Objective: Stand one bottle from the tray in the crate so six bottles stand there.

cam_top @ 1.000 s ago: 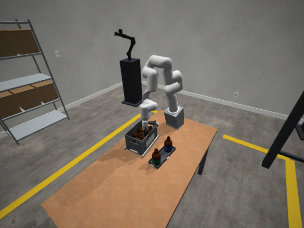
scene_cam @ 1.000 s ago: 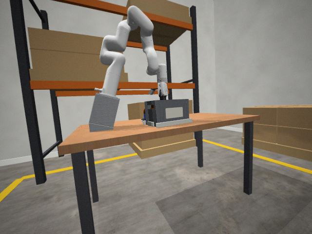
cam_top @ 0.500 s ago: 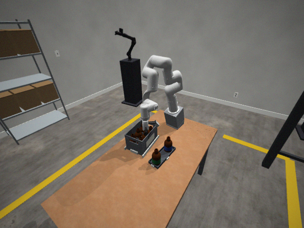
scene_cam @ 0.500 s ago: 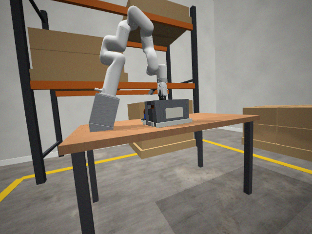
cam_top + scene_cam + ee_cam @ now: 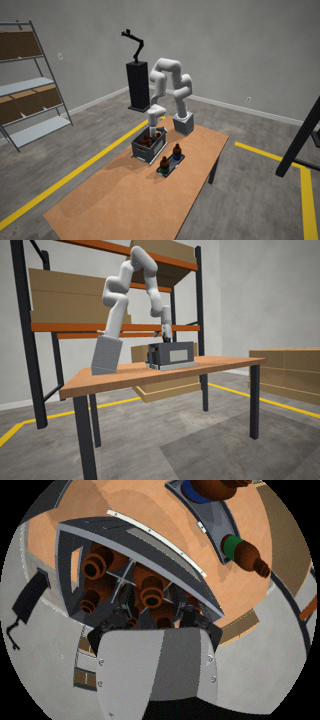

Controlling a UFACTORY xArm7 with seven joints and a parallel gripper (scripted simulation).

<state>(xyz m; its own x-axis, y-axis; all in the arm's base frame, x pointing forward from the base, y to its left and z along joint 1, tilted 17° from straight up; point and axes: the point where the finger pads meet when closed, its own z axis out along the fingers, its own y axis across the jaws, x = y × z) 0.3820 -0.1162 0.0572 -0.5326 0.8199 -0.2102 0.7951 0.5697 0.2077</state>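
My gripper is now 7 cm above the bottle. Also, from my hand: crate: 4 cm to the right, 8 cm below; dark tray: 6 cm ahead, 20 cm to the left, 15 cm below.
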